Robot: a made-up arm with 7 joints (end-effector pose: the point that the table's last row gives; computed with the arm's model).
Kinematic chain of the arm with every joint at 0, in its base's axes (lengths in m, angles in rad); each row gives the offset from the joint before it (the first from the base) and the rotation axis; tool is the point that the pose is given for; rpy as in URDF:
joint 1: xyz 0 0 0.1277 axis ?
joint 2: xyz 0 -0.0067 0.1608 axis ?
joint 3: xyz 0 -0.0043 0.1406 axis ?
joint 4: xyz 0 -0.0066 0.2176 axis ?
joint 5: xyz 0 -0.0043 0.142 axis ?
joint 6: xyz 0 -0.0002 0.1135 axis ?
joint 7: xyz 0 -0.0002 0.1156 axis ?
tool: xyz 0 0 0 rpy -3.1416 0 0
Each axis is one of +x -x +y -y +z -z.
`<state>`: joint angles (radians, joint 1 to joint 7).
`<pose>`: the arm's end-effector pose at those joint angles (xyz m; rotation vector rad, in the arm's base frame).
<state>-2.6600 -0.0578 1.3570 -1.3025 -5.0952 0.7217 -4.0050</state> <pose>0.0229 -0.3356 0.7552 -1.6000 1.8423 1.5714</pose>
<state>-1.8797 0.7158 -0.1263 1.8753 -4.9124 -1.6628 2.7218</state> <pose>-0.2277 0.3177 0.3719 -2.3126 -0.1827 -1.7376</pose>
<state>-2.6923 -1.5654 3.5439 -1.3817 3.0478 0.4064 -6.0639</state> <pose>0.4027 -0.0389 0.6311 0.7744 2.8235 -0.5850</pose>
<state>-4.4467 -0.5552 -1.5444 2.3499 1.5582 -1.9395 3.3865</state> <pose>0.1895 0.1445 0.4173 0.4780 -1.5648 2.0491</pose>
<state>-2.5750 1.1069 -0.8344 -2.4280 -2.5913 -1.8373 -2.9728</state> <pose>-0.0346 0.2825 0.4866 0.0794 2.2703 -1.6687</pose>
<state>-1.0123 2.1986 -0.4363 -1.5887 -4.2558 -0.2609 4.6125</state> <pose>0.3907 0.3389 0.3494 2.5569 0.8023 -0.9650</pose>
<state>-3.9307 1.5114 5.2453 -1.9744 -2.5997 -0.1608 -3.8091</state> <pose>-0.3803 0.0703 0.4603 -1.0160 2.3620 -1.6773</pose>
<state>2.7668 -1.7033 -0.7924 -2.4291 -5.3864 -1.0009 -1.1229</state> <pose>0.0226 0.0954 0.1200 -0.4439 1.2148 0.9966</pose>
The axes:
joint 1: -z
joint 2: +y
joint 3: -z
joint 4: +y
joint 5: -z
joint 6: +y
joint 7: -z

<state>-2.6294 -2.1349 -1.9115 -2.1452 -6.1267 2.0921 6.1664</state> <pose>0.3945 0.0183 0.1936 1.0803 -1.0525 -2.2485</pose>
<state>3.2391 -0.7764 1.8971 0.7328 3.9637 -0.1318 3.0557</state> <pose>0.5334 0.1950 0.6634 2.0986 0.7891 -1.6527</pose>
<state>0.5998 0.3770 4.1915 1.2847 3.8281 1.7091 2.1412</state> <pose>0.1123 0.0878 0.8205 1.1297 2.5439 0.9182</pose>
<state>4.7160 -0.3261 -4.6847 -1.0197 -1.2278 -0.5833 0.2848</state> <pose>-0.3026 -0.2260 0.7655 -1.9691 -1.0998 -2.0214</pose>
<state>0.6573 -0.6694 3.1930 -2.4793 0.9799 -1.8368 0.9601</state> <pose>-0.0765 -0.0635 0.4527 -0.3069 1.0220 0.2316</pose>
